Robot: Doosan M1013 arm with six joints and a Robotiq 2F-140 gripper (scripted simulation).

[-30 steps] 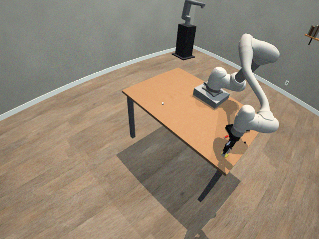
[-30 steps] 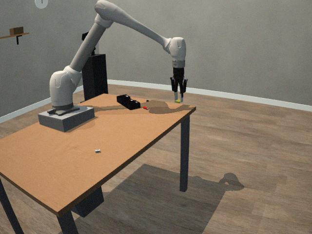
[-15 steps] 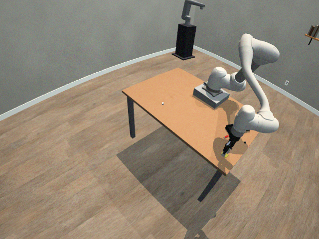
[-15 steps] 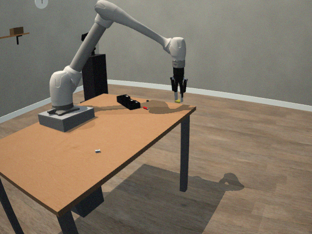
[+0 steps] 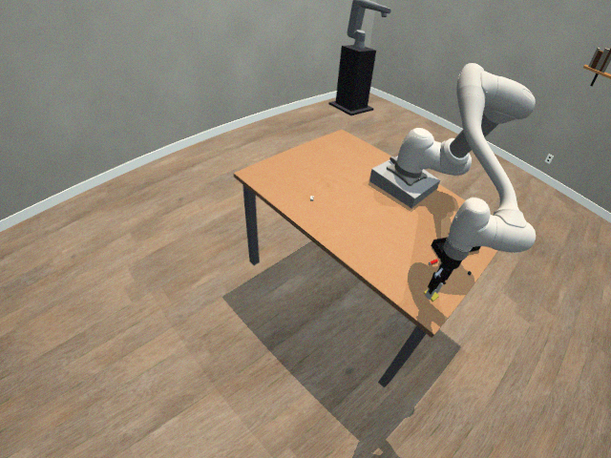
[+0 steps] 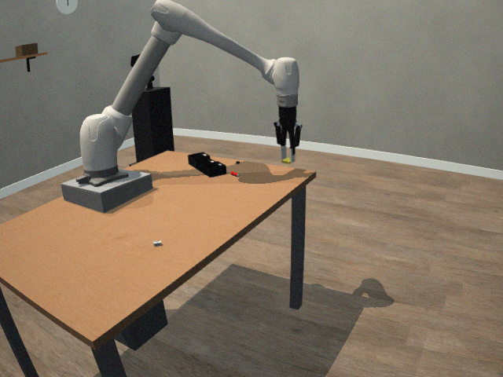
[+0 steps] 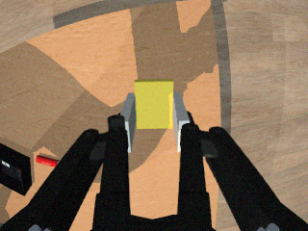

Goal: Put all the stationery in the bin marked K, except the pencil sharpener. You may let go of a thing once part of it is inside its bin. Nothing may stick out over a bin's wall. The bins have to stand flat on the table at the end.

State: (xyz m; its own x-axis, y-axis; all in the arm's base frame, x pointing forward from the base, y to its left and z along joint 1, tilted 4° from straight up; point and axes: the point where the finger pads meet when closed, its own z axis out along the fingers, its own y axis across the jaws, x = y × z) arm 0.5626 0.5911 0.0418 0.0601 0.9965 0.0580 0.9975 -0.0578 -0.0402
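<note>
My gripper is now 3 cm above the yellow pad. From my hand the other things lie so: black three-compartment bin: 39 cm behind, 10 cm to the right, 8 cm below; small red cylinder: 20 cm behind, 12 cm to the right, 9 cm below; small black round thing: 30 cm behind, 9 cm below, 4 cm to the left.
</note>
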